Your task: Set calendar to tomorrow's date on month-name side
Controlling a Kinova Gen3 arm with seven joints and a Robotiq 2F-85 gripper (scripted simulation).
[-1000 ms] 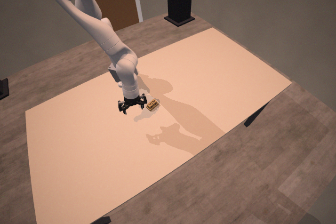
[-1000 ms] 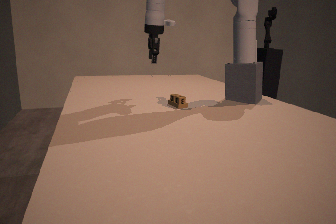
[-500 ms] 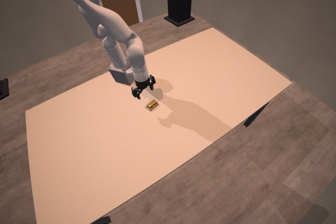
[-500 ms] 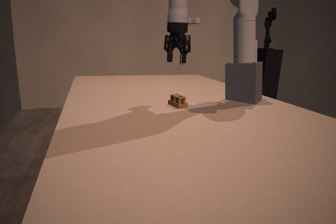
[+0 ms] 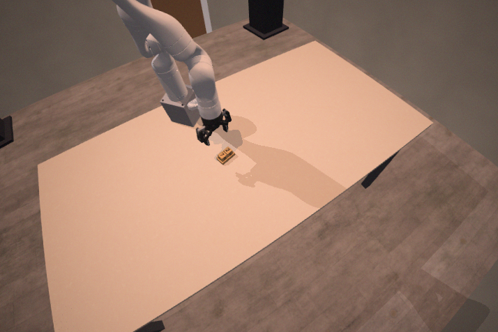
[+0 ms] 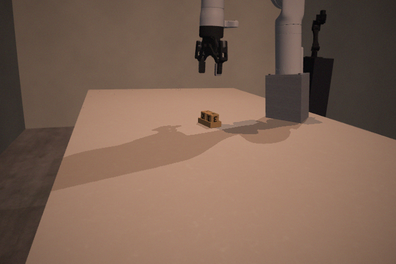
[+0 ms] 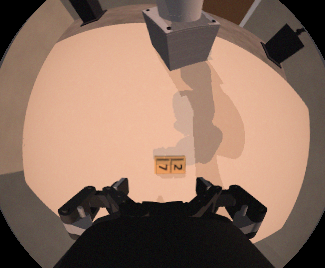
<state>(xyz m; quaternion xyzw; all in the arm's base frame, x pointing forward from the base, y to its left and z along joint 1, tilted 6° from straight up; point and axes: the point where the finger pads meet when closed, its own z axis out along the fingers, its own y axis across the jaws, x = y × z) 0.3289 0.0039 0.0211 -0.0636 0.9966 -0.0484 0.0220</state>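
The wooden tray lies 160 mm below my hand and 20 mm to the left of it.
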